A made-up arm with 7 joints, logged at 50 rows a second.
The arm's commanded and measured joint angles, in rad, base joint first. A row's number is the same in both.
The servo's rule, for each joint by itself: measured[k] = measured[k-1] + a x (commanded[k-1-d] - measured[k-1]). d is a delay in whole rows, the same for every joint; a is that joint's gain. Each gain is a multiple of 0.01, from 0.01 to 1. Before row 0 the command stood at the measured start. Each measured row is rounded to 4 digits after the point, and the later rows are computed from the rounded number. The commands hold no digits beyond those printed.
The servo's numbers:
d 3
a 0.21 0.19 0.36 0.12 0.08 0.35 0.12
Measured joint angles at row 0:
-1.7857 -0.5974 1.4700 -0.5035 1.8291 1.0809 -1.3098
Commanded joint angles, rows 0 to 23:
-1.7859 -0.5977 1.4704 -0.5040 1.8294 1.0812 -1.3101
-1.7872 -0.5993 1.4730 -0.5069 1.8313 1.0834 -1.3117
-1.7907 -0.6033 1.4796 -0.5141 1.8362 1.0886 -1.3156
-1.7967 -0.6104 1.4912 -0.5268 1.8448 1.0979 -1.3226
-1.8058 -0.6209 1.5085 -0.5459 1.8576 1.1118 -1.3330
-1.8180 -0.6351 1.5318 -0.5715 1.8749 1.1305 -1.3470
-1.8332 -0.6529 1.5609 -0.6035 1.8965 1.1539 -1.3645
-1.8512 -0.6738 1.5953 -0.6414 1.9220 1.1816 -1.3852
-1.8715 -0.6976 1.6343 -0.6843 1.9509 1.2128 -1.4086
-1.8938 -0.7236 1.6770 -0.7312 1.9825 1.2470 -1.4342
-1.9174 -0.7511 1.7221 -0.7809 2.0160 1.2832 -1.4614
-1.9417 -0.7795 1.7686 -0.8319 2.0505 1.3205 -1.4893
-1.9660 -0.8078 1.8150 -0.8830 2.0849 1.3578 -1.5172
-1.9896 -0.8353 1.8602 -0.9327 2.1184 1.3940 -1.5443
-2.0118 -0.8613 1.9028 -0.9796 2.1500 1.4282 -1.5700
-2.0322 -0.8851 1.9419 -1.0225 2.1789 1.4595 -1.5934
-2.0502 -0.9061 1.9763 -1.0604 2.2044 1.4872 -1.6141
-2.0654 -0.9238 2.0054 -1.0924 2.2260 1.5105 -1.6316
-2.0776 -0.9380 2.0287 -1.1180 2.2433 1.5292 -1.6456
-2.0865 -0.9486 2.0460 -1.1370 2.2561 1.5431 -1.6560
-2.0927 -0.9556 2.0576 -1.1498 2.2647 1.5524 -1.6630
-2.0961 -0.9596 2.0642 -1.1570 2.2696 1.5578 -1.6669
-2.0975 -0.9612 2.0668 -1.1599 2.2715 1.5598 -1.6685
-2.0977 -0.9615 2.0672 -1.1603 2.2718 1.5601 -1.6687
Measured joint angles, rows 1 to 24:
-1.7857 -0.5974 1.4700 -0.5035 1.8291 1.0809 -1.3098
-1.7857 -0.5974 1.4700 -0.5035 1.8291 1.0809 -1.3098
-1.7857 -0.5974 1.4700 -0.5035 1.8291 1.0809 -1.3098
-1.7857 -0.5975 1.4701 -0.5036 1.8291 1.0810 -1.3098
-1.7860 -0.5978 1.4711 -0.5040 1.8293 1.0818 -1.3100
-1.7870 -0.5988 1.4742 -0.5052 1.8299 1.0842 -1.3107
-1.7890 -0.6010 1.4803 -0.5078 1.8311 1.0890 -1.3121
-1.7925 -0.6048 1.4905 -0.5124 1.8332 1.0970 -1.3146
-1.7979 -0.6106 1.5054 -0.5195 1.8365 1.1087 -1.3185
-1.8053 -0.6186 1.5254 -0.5296 1.8413 1.1245 -1.3240
-1.8149 -0.6291 1.5506 -0.5430 1.8478 1.1445 -1.3313
-1.8268 -0.6421 1.5807 -0.5600 1.8560 1.1684 -1.3406
-1.8409 -0.6576 1.6154 -0.5805 1.8661 1.1959 -1.3518
-1.8570 -0.6754 1.6538 -0.6045 1.8781 1.2265 -1.3650
-1.8748 -0.6952 1.6951 -0.6318 1.8919 1.2594 -1.3799
-1.8940 -0.7166 1.7383 -0.6619 1.9073 1.2938 -1.3964
-1.9141 -0.7392 1.7822 -0.6944 1.9242 1.3289 -1.4141
-1.9346 -0.7624 1.8256 -0.7286 1.9423 1.3637 -1.4328
-1.9551 -0.7857 1.8675 -0.7639 1.9612 1.3972 -1.4521
-1.9751 -0.8086 1.9067 -0.7995 1.9807 1.4287 -1.4715
-1.9941 -0.8305 1.9422 -0.8346 2.0003 1.4573 -1.4907
-2.0116 -0.8509 1.9733 -0.8686 2.0197 1.4825 -1.5093
-2.0273 -0.8695 1.9995 -0.9008 2.0386 1.5037 -1.5269
-2.0410 -0.8859 2.0204 -0.9307 2.0567 1.5207 -1.5432

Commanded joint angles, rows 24 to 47:
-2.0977 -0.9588 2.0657 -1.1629 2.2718 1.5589 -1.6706
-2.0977 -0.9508 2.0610 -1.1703 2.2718 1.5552 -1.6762
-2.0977 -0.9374 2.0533 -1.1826 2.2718 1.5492 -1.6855
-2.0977 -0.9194 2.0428 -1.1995 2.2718 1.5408 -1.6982
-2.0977 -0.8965 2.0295 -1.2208 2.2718 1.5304 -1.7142
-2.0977 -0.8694 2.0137 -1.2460 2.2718 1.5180 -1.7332
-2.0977 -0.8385 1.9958 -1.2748 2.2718 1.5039 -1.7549
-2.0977 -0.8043 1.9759 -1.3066 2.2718 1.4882 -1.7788
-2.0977 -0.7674 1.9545 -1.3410 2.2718 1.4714 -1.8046
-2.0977 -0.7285 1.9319 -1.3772 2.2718 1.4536 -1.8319
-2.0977 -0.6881 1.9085 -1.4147 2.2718 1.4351 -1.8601
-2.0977 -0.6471 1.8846 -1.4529 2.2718 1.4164 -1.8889
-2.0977 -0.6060 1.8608 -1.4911 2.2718 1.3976 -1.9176
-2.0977 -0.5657 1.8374 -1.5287 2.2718 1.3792 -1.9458
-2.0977 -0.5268 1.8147 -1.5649 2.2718 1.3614 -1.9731
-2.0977 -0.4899 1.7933 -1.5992 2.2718 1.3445 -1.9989
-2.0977 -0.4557 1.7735 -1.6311 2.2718 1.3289 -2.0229
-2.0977 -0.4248 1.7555 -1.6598 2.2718 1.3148 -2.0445
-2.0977 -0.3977 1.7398 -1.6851 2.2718 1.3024 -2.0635
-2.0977 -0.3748 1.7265 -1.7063 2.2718 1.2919 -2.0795
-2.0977 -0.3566 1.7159 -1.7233 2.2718 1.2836 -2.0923
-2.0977 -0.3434 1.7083 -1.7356 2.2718 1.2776 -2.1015
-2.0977 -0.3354 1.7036 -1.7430 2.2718 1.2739 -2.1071
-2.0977 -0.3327 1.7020 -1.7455 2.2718 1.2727 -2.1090
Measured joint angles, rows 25 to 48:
-2.0526 -0.8999 2.0362 -0.9579 2.0737 1.5337 -1.5580
-2.0620 -0.9115 2.0472 -0.9821 2.0895 1.5428 -1.5713
-2.0695 -0.9210 2.0544 -1.0035 2.1041 1.5489 -1.5830
-2.0754 -0.9282 2.0585 -1.0226 2.1175 1.5524 -1.5935
-2.0801 -0.9325 2.0594 -1.0403 2.1298 1.5534 -1.6034
-2.0838 -0.9334 2.0572 -1.0574 2.1412 1.5519 -1.6133
-2.0867 -0.9307 2.0520 -1.0745 2.1516 1.5480 -1.6235
-2.0890 -0.9242 2.0439 -1.0921 2.1612 1.5418 -1.6344
-2.0908 -0.9138 2.0330 -1.1106 2.1700 1.5335 -1.6463
-2.0922 -0.8995 2.0196 -1.1303 2.1781 1.5231 -1.6593
-2.0934 -0.8814 2.0039 -1.1515 2.1856 1.5109 -1.6736
-2.0943 -0.8597 1.9861 -1.1742 2.1925 1.4971 -1.6893
-2.0950 -0.8348 1.9666 -1.1986 2.1988 1.4819 -1.7064
-2.0956 -0.8069 1.9457 -1.2245 2.2046 1.4655 -1.7248
-2.0960 -0.7765 1.9237 -1.2519 2.2100 1.4483 -1.7445
-2.0964 -0.7441 1.9011 -1.2806 2.2149 1.4306 -1.7653
-2.0967 -0.7102 1.8782 -1.3104 2.2195 1.4126 -1.7870
-2.0969 -0.6754 1.8553 -1.3409 2.2237 1.3947 -1.8093
-2.0971 -0.6402 1.8330 -1.3719 2.2275 1.3771 -1.8321
-2.0972 -0.6051 1.8116 -1.4030 2.2310 1.3602 -1.8550
-2.0973 -0.5708 1.7914 -1.4338 2.2343 1.3443 -1.8777
-2.0974 -0.5379 1.7728 -1.4640 2.2373 1.3296 -1.9000
-2.0975 -0.5069 1.7561 -1.4931 2.2401 1.3164 -1.9215
-2.0975 -0.4783 1.7416 -1.5207 2.2426 1.3049 -1.9420

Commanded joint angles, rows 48 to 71:
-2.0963 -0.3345 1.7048 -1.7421 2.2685 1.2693 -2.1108
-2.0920 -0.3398 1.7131 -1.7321 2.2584 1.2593 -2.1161
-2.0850 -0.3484 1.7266 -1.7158 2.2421 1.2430 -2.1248
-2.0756 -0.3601 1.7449 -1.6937 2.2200 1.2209 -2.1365
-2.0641 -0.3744 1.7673 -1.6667 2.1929 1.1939 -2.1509
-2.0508 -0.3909 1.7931 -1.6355 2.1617 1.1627 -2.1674
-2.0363 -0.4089 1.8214 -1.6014 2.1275 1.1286 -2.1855
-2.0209 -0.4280 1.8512 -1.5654 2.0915 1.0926 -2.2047
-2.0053 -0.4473 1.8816 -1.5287 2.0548 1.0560 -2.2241
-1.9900 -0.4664 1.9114 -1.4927 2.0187 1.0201 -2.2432
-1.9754 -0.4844 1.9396 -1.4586 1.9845 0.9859 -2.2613
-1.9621 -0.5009 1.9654 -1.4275 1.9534 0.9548 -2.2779
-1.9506 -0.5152 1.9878 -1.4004 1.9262 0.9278 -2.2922
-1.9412 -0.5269 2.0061 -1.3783 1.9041 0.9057 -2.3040
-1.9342 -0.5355 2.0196 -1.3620 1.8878 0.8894 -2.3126
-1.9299 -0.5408 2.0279 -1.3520 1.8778 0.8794 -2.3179
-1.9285 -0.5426 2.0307 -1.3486 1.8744 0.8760 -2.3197
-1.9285 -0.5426 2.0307 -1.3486 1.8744 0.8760 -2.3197
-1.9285 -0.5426 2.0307 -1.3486 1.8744 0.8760 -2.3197
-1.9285 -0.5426 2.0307 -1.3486 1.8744 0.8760 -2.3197
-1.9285 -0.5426 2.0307 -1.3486 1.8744 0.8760 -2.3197
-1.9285 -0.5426 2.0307 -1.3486 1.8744 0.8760 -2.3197
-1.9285 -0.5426 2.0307 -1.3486 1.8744 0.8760 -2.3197
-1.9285 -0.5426 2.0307 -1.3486 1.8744 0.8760 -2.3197
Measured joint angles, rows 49 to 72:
-2.0975 -0.4527 1.7296 -1.5465 2.2449 1.2953 -1.9611
-2.0975 -0.4304 1.7202 -1.5701 2.2471 1.2878 -1.9786
-2.0975 -0.4118 1.7136 -1.5911 2.2491 1.2825 -1.9942
-2.0972 -0.3971 1.7104 -1.6092 2.2507 1.2779 -2.0082
-2.0961 -0.3862 1.7114 -1.6239 2.2513 1.2714 -2.0211
-2.0938 -0.3790 1.7169 -1.6349 2.2506 1.2615 -2.0335
-2.0900 -0.3754 1.7270 -1.6420 2.2482 1.2473 -2.0459
-2.0846 -0.3752 1.7415 -1.6450 2.2438 1.2286 -2.0585
-2.0775 -0.3782 1.7601 -1.6439 2.2372 1.2055 -2.0716
-2.0688 -0.3840 1.7822 -1.6388 2.2284 1.1786 -2.0853
-2.0587 -0.3924 1.8070 -1.6300 2.2174 1.1485 -2.0996
-2.0475 -0.4028 1.8339 -1.6178 2.2044 1.1161 -2.1145
-2.0354 -0.4149 1.8618 -1.6028 2.1895 1.0825 -2.1299
-2.0228 -0.4281 1.8898 -1.5855 2.1731 1.0487 -2.1457
-2.0101 -0.4419 1.9170 -1.5665 2.1555 1.0158 -2.1616
-1.9976 -0.4558 1.9425 -1.5466 2.1372 0.9850 -2.1773
-1.9858 -0.4693 1.9654 -1.5264 2.1186 0.9572 -2.1925
-1.9750 -0.4819 1.9849 -1.5067 2.1001 0.9335 -2.2069
-1.9655 -0.4931 2.0004 -1.4881 2.0823 0.9146 -2.2202
-1.9577 -0.5025 2.0113 -1.4714 2.0657 0.9011 -2.2321
-1.9516 -0.5101 2.0183 -1.4567 2.0504 0.8923 -2.2426
-1.9467 -0.5163 2.0228 -1.4437 2.0363 0.8866 -2.2519
-1.9429 -0.5213 2.0256 -1.4323 2.0233 0.8829 -2.2600
-1.9399 -0.5253 2.0274 -1.4223 2.0114 0.8805 -2.2672

